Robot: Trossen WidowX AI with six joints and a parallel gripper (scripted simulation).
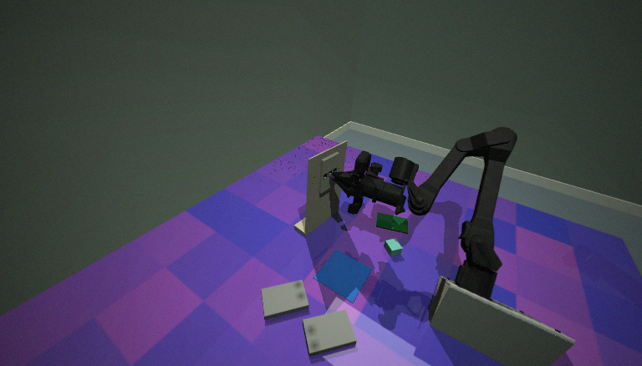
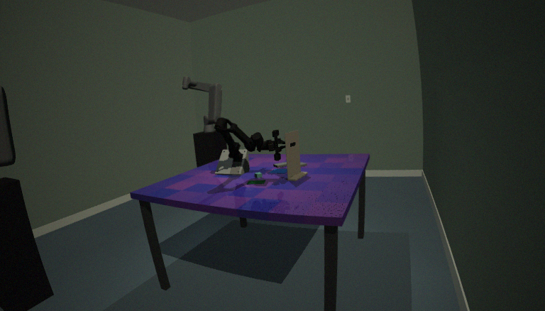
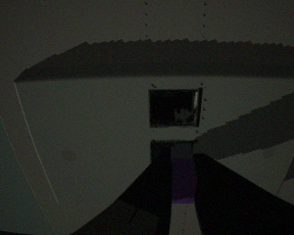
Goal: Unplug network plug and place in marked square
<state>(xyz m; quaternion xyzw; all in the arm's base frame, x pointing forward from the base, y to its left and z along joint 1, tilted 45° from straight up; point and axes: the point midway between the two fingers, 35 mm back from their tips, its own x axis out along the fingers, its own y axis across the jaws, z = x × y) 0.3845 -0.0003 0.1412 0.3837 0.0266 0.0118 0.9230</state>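
My gripper tip is now 13 cm past the blue marked square, 14 cm to the right of it and 20 cm above it. From my gripper tip the other things lie so: small teal block: 22 cm behind, 2 cm to the right, 19 cm below; network plug: right at my gripper tip; beige upright panel: 2 cm ahead, 8 cm below.
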